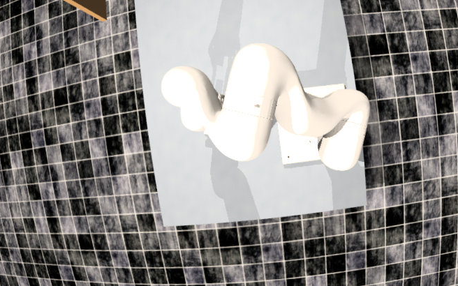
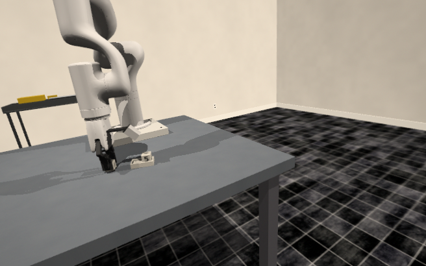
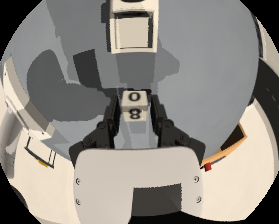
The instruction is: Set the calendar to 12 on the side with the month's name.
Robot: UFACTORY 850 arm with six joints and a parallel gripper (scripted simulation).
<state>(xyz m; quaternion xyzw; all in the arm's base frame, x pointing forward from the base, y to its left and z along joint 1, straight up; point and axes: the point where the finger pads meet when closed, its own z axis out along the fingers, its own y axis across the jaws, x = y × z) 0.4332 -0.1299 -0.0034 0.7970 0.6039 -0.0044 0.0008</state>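
Right now the calendar tray is 100 mm to the left of my hand, 30 mm ahead of it and 20 mm below it.
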